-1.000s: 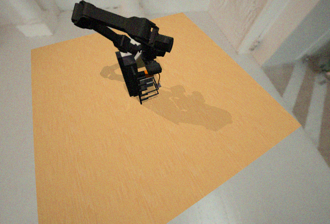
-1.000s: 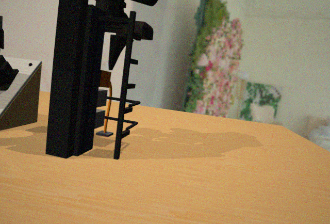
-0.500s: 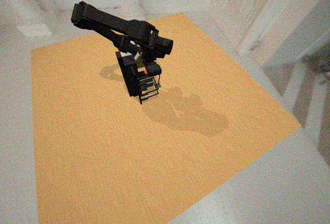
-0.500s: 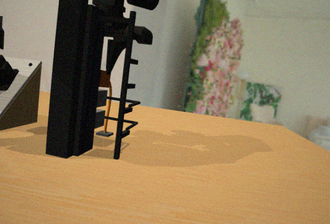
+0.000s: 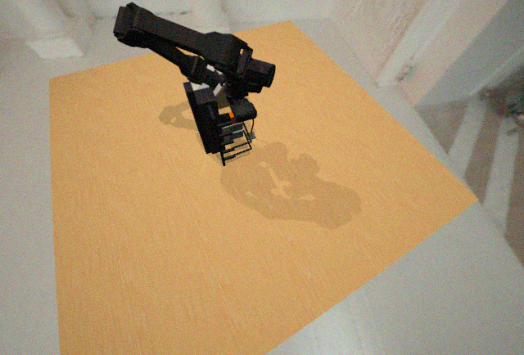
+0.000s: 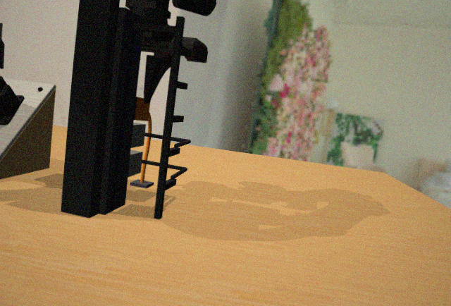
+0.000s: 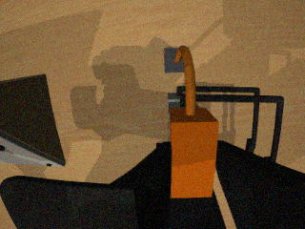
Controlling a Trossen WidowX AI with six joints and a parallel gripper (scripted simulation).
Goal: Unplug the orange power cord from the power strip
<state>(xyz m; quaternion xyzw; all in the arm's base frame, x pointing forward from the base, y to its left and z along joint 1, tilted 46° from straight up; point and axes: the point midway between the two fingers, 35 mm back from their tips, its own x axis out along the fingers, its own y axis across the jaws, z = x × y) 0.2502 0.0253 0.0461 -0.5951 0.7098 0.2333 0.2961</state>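
The orange plug is 20 mm to the right of my gripper tip. From my gripper tip the other things lie so: grey base: 10 mm ahead, 50 mm to the left, 140 mm below; black upright block: 20 mm behind, 130 mm to the right, 10 mm above.
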